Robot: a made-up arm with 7 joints. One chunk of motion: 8 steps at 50 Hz.
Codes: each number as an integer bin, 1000 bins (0 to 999) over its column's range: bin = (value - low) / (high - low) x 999, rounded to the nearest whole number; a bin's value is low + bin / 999 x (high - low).
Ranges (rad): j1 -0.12..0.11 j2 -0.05..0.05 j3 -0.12..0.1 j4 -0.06..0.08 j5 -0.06..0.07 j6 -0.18..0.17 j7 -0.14..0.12
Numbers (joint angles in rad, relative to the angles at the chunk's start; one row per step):
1: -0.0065 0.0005 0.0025 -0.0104 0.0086 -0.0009 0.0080
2: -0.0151 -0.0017 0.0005 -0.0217 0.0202 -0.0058 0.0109
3: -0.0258 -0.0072 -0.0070 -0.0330 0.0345 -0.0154 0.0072
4: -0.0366 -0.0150 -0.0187 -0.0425 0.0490 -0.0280 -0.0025
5: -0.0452 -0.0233 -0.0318 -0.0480 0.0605 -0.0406 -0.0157
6: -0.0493 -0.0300 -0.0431 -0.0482 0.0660 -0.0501 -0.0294
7: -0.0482 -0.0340 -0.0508 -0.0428 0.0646 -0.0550 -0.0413
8: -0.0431 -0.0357 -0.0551 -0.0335 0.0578 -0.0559 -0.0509
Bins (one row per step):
1: 493 504 556 354 527 511 569
2: 456 483 547 273 616 497 580
3: 409 428 513 193 726 470 566
4: 362 350 460 125 838 434 528
5: 325 267 401 86 926 398 478
6: 307 200 349 84 968 371 425
7: 312 160 314 123 958 357 379
8: 334 143 295 189 905 354 342

